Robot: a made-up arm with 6 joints. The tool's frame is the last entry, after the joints.
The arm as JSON. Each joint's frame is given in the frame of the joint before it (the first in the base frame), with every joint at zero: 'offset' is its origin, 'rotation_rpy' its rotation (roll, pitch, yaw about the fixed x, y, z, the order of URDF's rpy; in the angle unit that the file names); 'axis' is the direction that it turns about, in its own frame. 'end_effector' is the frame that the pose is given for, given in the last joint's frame.
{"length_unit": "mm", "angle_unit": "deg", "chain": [
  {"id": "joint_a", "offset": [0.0, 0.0, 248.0], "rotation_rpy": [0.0, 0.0, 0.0], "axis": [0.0, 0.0, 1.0]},
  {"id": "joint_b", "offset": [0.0, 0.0, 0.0], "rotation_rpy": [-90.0, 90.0, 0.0], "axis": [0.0, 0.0, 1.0]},
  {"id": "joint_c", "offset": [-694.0, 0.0, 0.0], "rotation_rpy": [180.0, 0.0, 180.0], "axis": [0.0, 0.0, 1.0]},
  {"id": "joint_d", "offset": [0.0, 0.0, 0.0], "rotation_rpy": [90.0, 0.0, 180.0], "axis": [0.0, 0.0, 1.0]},
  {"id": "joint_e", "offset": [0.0, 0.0, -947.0], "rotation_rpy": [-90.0, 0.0, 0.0], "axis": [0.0, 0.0, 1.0]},
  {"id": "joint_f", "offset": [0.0, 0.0, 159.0], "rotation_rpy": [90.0, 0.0, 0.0], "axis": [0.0, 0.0, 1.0]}
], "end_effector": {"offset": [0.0, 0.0, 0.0], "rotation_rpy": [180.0, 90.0, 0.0]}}
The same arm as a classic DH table. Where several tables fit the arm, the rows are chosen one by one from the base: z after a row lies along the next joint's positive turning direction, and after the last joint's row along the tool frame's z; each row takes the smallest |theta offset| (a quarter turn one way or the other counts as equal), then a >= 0, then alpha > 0; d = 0 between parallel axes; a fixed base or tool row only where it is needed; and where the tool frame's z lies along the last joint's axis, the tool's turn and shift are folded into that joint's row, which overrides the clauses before.
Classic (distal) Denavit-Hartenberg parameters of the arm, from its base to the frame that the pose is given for. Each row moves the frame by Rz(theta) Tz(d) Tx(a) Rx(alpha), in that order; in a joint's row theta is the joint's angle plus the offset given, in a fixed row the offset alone. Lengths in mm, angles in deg.
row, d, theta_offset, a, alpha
joint_a, 248, 0, 0, -90
joint_b, 0, -90, 694, 180
joint_c, 0, 0, 0, -90
joint_d, -947, 0, 0, 90
joint_e, 159, 0, 0, -90
joint_f, 0, 90, 0, 90
tool (fixed), 0, -90, 0, 0

